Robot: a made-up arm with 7 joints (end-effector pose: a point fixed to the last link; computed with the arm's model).
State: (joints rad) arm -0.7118 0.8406 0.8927 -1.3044 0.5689 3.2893 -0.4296
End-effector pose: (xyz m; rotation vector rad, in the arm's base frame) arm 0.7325 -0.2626 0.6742 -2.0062 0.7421 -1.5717
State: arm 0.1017 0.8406 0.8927 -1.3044 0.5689 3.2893 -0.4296
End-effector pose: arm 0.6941 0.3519 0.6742 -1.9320 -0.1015 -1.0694
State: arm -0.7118 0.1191 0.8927 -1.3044 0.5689 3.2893 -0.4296
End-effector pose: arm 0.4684 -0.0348 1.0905 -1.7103 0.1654 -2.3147
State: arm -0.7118 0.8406 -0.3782 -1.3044 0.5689 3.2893 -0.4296
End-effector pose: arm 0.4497 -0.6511 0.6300 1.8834 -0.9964 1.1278
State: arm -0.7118 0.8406 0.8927 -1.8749 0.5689 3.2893 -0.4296
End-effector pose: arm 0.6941 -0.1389 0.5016 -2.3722 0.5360 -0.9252
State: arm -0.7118 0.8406 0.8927 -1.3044 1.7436 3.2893 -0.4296
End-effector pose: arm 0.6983 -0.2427 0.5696 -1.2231 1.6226 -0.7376
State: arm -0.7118 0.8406 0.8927 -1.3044 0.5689 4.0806 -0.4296
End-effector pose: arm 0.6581 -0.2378 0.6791 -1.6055 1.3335 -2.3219
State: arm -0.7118 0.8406 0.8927 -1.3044 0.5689 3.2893 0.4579
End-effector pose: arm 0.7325 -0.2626 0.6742 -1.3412 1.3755 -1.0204
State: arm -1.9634 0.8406 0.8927 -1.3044 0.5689 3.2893 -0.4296
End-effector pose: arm -0.0195 -0.7779 0.6742 1.2577 -1.8755 1.7527
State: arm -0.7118 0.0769 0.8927 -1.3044 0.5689 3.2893 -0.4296
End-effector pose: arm 0.4467 -0.0161 1.1058 -1.6850 0.1280 -2.3534
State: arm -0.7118 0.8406 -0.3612 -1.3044 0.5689 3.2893 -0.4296
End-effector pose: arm 0.4553 -0.6479 0.6275 1.8956 -0.9985 1.1401
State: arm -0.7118 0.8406 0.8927 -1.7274 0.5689 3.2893 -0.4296
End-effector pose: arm 0.7156 -0.1695 0.5440 -2.2935 0.5930 -1.0989
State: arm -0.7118 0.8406 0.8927 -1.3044 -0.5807 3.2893 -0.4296
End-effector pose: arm 0.7341 -0.1730 0.7373 2.1911 0.6060 1.9835
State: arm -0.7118 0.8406 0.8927 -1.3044 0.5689 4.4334 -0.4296
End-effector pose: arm 0.6347 -0.2115 0.6728 1.1504 -1.4115 2.3198
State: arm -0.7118 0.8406 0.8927 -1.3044 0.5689 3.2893 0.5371
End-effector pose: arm 0.7325 -0.2626 0.6742 -1.2765 1.4174 -0.9675
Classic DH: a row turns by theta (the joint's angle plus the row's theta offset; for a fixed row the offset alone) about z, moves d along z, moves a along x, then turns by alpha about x. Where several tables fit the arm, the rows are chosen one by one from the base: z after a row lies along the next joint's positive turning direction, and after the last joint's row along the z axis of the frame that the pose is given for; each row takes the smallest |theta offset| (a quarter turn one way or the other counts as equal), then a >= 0, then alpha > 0; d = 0 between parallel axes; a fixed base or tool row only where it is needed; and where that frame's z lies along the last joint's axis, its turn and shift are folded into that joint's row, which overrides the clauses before.
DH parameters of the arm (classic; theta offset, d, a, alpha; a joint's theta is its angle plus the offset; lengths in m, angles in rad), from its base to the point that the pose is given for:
joint 1: 0 0.42 0 -1.5708
joint 2: 0 0 0 1.5708
joint 3: 0 0.462 0.111 1.5708
joint 4: 0 0 -0.078 -1.5708
joint 5: 0 0.362 0 1.5708
joint 6: 0 0 0.102 1.5708
joint 7: 0 0 0 0

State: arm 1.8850 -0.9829 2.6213 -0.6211 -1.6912 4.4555 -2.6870
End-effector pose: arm 0.1426 -0.6937 0.6617 -1.0823 1.9603 -0.9328
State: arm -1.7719 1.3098 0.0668 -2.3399 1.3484 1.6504 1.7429
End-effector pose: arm -0.0388 -0.3176 -0.0114 1.5659 0.8248 1.7748
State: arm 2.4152 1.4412 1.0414 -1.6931 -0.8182 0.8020 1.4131
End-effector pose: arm -0.6518 -0.0171 0.1586 0.3574 1.7549 0.9446
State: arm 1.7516 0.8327 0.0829 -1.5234 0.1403 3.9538 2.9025
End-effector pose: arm -0.1525 0.7081 0.5498 -1.3247 1.0693 1.2579
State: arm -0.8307 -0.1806 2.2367 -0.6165 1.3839 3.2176 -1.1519
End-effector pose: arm 0.0404 0.3234 1.2018 -0.6135 -0.4975 -1.5034
